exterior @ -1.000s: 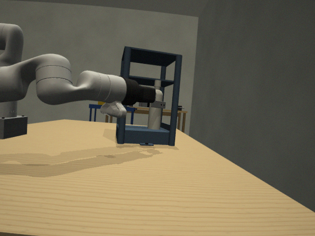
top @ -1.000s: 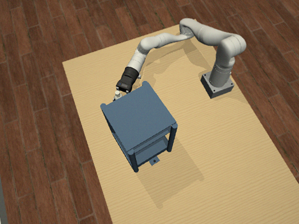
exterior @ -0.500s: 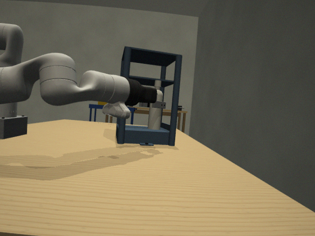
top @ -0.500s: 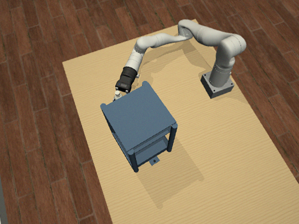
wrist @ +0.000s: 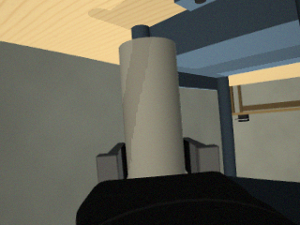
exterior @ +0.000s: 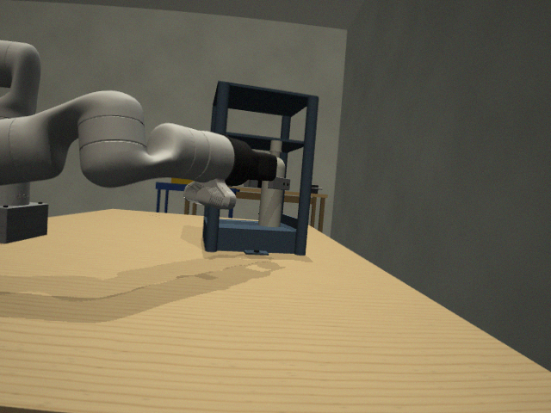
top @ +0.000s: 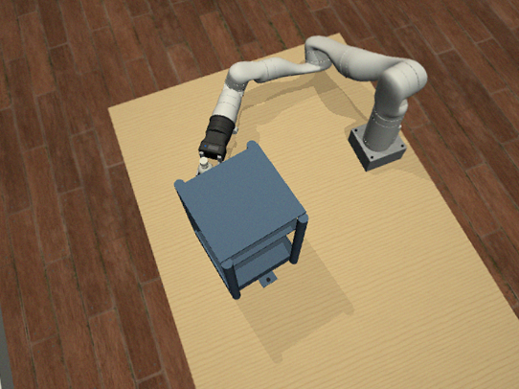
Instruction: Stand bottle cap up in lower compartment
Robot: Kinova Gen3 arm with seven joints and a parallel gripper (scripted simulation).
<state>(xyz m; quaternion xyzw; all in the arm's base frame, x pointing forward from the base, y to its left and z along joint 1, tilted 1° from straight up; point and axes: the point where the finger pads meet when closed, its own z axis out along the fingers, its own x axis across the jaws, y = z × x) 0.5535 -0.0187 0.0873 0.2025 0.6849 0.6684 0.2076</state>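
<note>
My hand is 20 mm below the pale bottle. The rest, counted from my hand: blue shelving unit (200 mm to the left, 50 mm behind, 30 mm above).
</note>
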